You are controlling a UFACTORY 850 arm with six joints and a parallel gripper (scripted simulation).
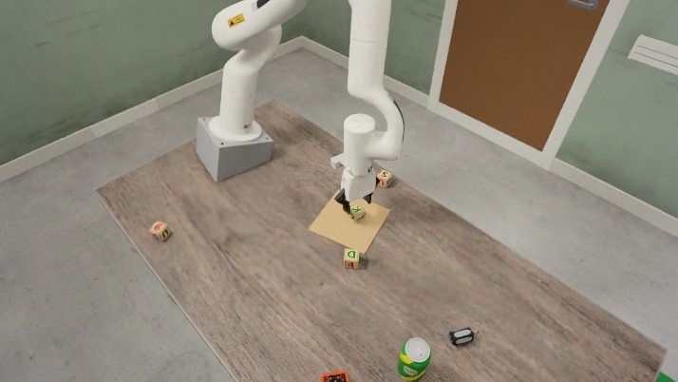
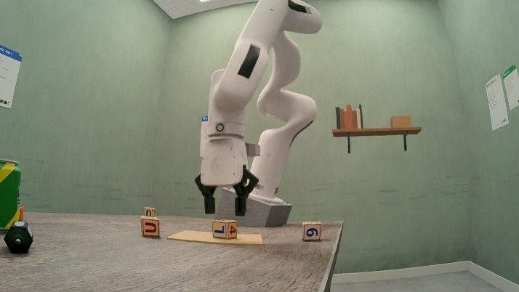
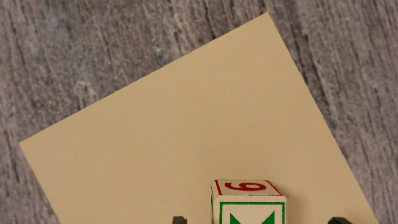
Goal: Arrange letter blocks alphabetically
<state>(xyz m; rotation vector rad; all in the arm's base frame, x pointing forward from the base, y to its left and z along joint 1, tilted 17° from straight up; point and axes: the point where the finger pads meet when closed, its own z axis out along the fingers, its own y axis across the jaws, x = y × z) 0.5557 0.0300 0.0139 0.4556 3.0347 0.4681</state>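
Now: the tan mat 70 mm below my hand, 20 mm to the right of it and 10 mm behind it. From my hand the other things lie so: D block: 140 mm to the right, 100 mm ahead, 50 mm below; then black object: 470 mm ahead, 140 mm to the right, 60 mm below; then green can: 410 mm ahead, 290 mm to the right, 10 mm below.
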